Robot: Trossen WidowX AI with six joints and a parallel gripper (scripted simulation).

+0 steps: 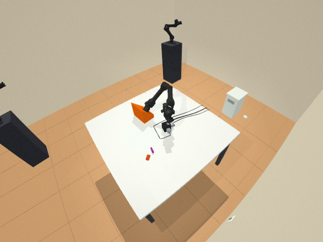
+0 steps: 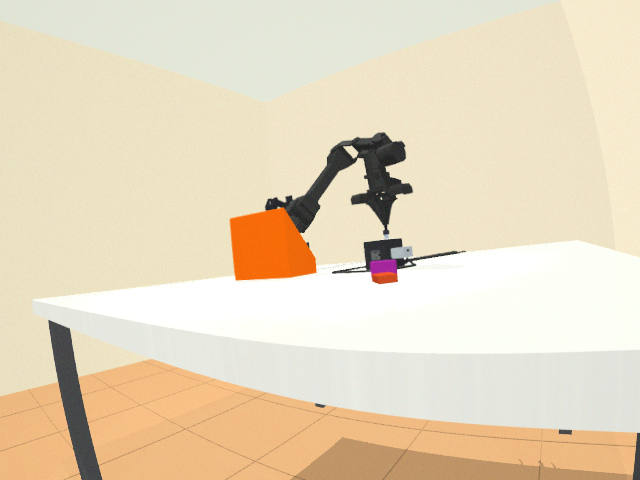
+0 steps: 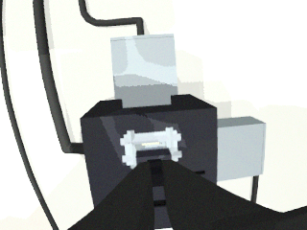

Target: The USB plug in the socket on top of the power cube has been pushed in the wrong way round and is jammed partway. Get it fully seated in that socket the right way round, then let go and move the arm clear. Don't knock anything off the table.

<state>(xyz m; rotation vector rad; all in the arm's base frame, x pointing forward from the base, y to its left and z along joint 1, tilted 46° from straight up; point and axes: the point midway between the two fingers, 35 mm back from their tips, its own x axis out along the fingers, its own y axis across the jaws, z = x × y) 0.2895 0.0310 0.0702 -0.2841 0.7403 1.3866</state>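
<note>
Now: the small dark USB plug 20 mm below my gripper tip. From my gripper tip the other things lie so: orange block (390 mm to the right, 140 mm ahead, 110 mm below); small purple block (310 mm to the right, 100 mm below, 100 mm ahead); pale framed socket (50 mm below).
</note>
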